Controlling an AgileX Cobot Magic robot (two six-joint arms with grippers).
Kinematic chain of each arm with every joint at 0, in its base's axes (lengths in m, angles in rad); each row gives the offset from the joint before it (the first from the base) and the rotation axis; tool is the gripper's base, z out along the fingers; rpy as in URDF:
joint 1: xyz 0 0 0.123 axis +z
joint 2: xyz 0 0 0 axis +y
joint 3: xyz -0.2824 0 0.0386 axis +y
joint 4: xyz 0.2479 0 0.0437 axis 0.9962 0 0.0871
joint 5: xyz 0 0 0 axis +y
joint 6: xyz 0.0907 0 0.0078 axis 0.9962 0 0.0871
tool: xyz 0 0 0 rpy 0 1.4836 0
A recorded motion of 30 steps. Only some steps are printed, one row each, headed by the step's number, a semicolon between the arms.
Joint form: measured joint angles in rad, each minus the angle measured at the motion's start. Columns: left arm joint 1, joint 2, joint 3, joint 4, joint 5, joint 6; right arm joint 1, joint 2, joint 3, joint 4, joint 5, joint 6.
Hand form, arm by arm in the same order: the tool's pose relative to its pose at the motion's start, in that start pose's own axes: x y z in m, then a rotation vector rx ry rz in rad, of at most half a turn. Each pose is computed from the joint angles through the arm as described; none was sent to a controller.
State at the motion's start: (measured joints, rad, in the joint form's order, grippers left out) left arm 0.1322 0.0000 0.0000 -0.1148 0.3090 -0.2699; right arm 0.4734 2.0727 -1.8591 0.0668 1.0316 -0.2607
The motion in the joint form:
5: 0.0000 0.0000 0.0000 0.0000 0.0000 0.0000; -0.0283 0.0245 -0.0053 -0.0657 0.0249 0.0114
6: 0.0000 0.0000 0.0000 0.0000 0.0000 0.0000; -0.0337 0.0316 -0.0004 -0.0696 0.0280 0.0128
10: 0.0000 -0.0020 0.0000 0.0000 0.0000 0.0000; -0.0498 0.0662 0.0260 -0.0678 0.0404 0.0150
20: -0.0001 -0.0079 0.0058 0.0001 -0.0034 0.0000; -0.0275 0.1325 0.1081 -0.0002 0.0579 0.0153
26: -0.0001 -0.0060 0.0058 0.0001 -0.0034 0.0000; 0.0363 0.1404 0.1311 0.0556 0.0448 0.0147
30: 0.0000 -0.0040 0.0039 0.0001 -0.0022 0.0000; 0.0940 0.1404 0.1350 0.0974 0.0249 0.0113
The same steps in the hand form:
5: 0.0000 0.0000 0.0000 0.0000 0.0000 0.0000; 0.0072 -0.0175 0.0094 0.0548 0.0589 0.0051
6: 0.0000 0.0000 0.0000 0.0000 0.0000 0.0000; 0.0097 -0.0201 0.0135 0.0563 0.0747 0.0100
10: -0.0001 0.0000 -0.0001 0.0007 -0.0019 0.0001; 0.0213 -0.0261 0.0345 0.0420 0.1461 0.0309
20: 0.0012 0.0005 0.0000 0.0017 -0.0052 0.0002; 0.0457 -0.0068 0.0798 -0.0595 0.2905 0.0557
26: 0.0012 0.0005 0.0001 0.0010 -0.0034 0.0001; 0.0442 0.0264 0.0886 -0.1229 0.2971 0.0291
30: 0.0008 0.0004 0.0001 0.0006 -0.0022 0.0001; 0.0389 0.0550 0.0901 -0.1668 0.2756 -0.0033

